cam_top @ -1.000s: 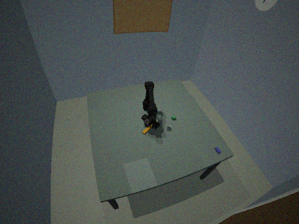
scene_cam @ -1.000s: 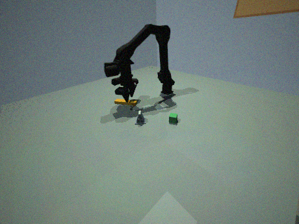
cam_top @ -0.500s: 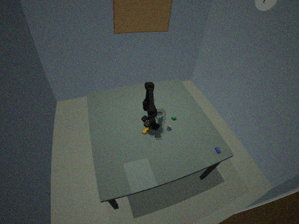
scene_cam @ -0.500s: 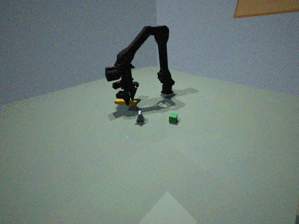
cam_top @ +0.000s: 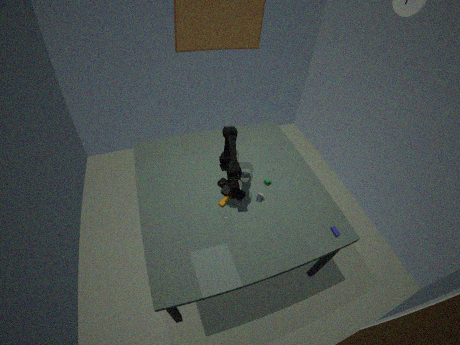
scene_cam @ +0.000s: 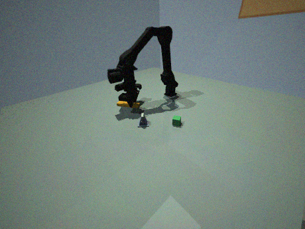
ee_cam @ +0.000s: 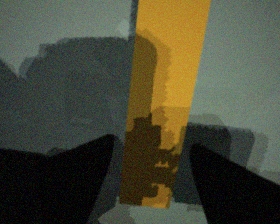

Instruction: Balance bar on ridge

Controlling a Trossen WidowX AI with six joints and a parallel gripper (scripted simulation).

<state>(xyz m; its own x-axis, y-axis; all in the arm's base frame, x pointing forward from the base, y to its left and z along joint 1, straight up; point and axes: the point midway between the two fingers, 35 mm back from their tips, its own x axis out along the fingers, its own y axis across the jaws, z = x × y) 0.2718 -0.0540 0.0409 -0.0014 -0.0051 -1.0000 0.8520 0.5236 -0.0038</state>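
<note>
Right now my gripper tip is 29 cm to the right of the green cube, 4 cm past it and 1 cm below it. From my gripper tip the other things lie so: bar (2 cm to the right, 2 cm ahead); then blue object (55 cm to the left, 47 cm ahead).
</note>
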